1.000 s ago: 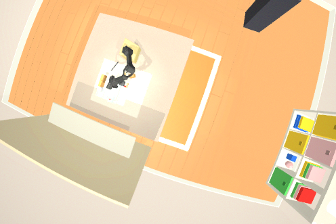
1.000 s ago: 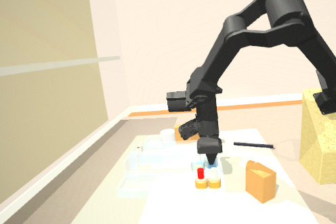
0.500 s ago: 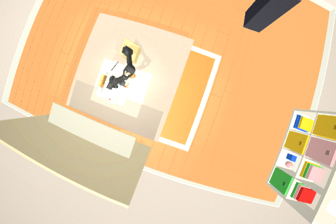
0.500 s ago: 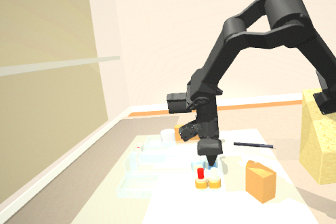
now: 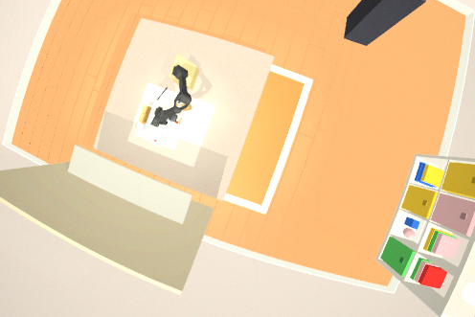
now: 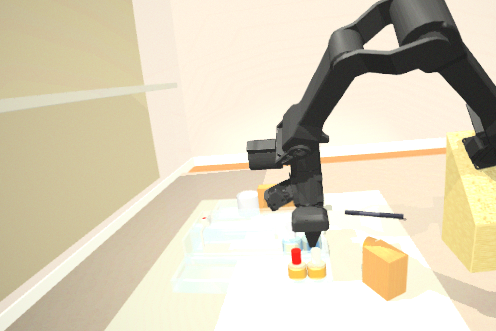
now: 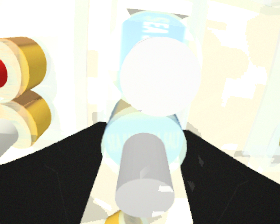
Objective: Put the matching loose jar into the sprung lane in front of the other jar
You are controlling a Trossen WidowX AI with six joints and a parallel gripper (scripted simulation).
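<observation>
Now: gripper tip 140 mm short of the clear sprung lane, 40 mm to the left of it and 10 mm above it. The rest, counted from my gripper tip: dark rod 170 mm behind, 140 mm to the right, 20 mm below.
</observation>
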